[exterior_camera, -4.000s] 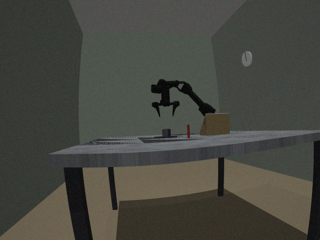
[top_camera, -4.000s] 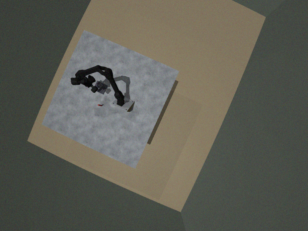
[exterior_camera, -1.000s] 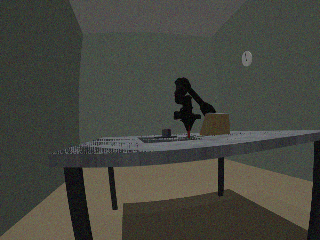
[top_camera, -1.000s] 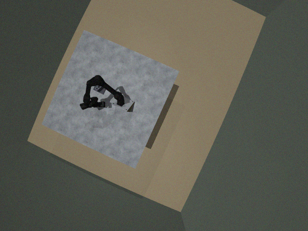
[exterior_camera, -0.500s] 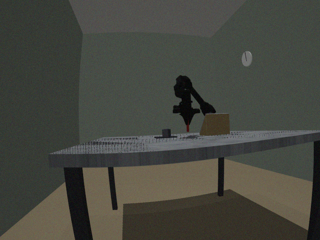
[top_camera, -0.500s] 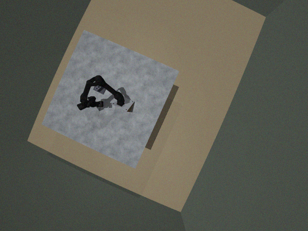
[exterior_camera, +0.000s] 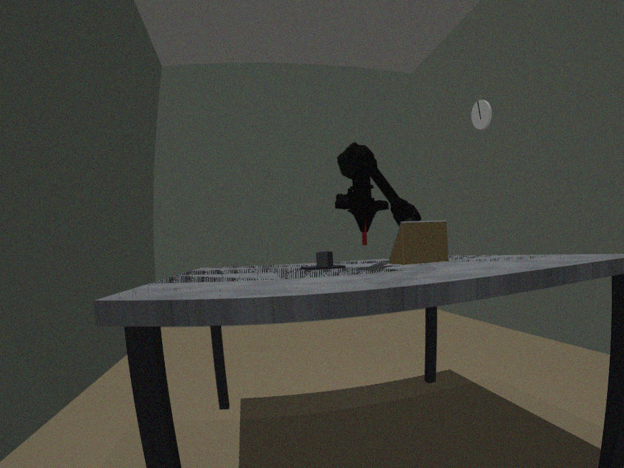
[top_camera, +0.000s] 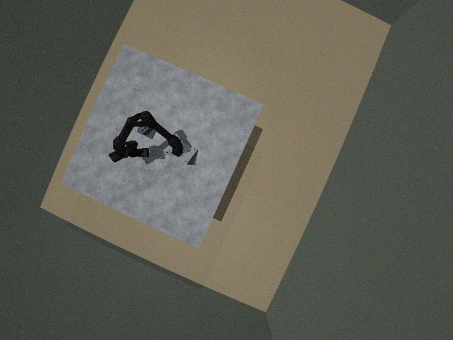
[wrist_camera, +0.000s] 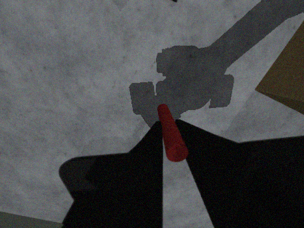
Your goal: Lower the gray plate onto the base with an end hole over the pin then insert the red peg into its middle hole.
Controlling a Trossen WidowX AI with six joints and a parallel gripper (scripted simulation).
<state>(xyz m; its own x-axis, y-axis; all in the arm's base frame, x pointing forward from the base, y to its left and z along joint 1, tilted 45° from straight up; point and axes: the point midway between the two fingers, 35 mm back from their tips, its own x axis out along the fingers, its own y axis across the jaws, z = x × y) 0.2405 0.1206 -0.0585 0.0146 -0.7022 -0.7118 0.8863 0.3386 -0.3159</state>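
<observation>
My gripper tip is now 90 mm short of the gray plate, 190 mm to the left of it and 70 mm above it. Round my gripper tip: dark base (100 mm ahead, 180 mm to the right, 110 mm below); then red peg (right at my gripper tip).
</observation>
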